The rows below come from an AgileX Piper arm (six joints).
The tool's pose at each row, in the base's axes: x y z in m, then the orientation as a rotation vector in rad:
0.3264 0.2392 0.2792 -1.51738 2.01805 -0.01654
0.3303 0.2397 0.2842 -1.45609 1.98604 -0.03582
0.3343 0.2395 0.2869 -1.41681 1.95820 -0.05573
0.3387 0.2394 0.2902 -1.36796 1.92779 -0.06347
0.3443 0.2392 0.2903 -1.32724 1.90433 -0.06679
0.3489 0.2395 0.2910 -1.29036 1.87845 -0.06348
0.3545 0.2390 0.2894 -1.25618 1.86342 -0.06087
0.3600 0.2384 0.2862 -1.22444 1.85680 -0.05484
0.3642 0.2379 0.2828 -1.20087 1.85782 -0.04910
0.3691 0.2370 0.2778 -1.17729 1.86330 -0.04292
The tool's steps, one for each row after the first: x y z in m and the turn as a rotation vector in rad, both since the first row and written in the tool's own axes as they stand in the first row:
-0.0033 -0.0050 -0.0021 0.05426 -0.03675 0.01754
-0.0050 -0.0095 -0.0025 0.09635 -0.06181 0.02409
-0.0071 -0.0145 -0.0031 0.13740 -0.09731 0.03831
-0.0079 -0.0195 -0.0007 0.16913 -0.12677 0.05201
-0.0092 -0.0236 0.0010 0.19595 -0.15968 0.06413
-0.0090 -0.0281 0.0048 0.21757 -0.18331 0.07942
-0.0079 -0.0320 0.0098 0.23254 -0.20143 0.09794
-0.0065 -0.0346 0.0144 0.24049 -0.21099 0.11475
-0.0043 -0.0373 0.0204 0.24632 -0.21731 0.13371

